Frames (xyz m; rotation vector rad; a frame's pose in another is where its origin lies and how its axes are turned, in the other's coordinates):
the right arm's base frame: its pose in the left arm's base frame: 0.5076 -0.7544 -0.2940 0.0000 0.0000 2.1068
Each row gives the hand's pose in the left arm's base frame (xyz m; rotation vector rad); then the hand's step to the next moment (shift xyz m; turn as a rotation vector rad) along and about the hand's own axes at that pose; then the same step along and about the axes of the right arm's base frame.
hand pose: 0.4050 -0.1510 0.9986 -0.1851 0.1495 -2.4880
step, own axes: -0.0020 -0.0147 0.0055 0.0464 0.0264 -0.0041
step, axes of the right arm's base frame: 0.0139 -0.0011 0.0074 -0.0308 0.0437 -0.0035
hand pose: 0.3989 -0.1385 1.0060 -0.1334 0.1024 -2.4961
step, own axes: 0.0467 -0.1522 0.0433 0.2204 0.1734 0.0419
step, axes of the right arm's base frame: 0.1413 0.0581 0.0623 -0.1995 0.1976 0.0390
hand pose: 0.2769 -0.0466 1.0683 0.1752 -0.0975 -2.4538
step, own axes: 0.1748 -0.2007 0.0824 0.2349 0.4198 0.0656
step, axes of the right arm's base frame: 0.1793 0.2093 0.0407 -0.4417 0.1806 0.0893
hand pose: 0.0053 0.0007 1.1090 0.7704 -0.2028 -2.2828
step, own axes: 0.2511 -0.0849 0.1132 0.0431 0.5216 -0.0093
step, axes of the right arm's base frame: 0.0337 0.2807 -0.0562 -0.4991 -0.0321 0.1545
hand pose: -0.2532 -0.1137 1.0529 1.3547 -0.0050 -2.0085
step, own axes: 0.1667 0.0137 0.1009 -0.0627 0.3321 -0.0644
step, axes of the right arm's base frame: -0.0635 0.1642 -0.0845 -0.2907 -0.1133 0.1450
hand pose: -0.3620 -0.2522 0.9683 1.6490 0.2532 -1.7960
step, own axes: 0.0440 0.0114 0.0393 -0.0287 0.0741 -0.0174
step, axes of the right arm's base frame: -0.0273 0.0437 -0.0309 -0.0601 -0.0305 0.0456
